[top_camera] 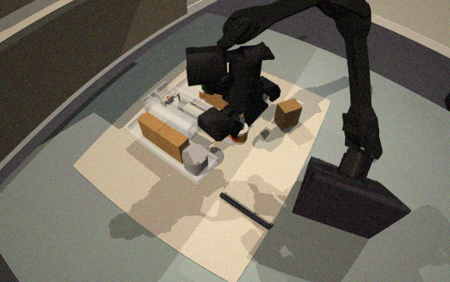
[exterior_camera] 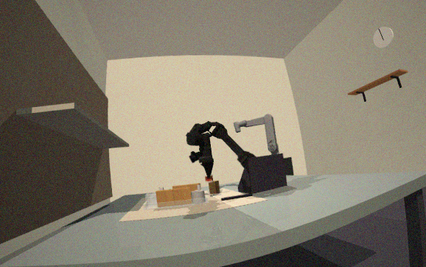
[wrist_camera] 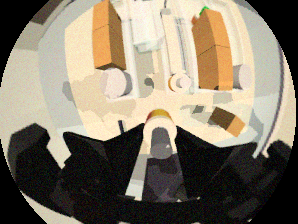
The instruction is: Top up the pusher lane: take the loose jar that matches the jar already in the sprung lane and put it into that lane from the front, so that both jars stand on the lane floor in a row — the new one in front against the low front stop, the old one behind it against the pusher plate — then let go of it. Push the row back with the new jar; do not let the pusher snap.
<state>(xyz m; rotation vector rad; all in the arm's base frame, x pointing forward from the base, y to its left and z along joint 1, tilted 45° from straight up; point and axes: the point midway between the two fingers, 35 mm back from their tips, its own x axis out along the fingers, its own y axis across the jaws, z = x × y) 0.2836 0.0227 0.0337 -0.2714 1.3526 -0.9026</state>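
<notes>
Now: the translucent lane rack 190 mm ahead of my gripper tip, 90 mm below it and 70 mm to the right of it. From my gripper tip the other things lie so: orange box 170 mm to the right, 90 mm behind, 70 mm below; black bar 130 mm to the left, 100 mm below, 70 mm behind.
</notes>
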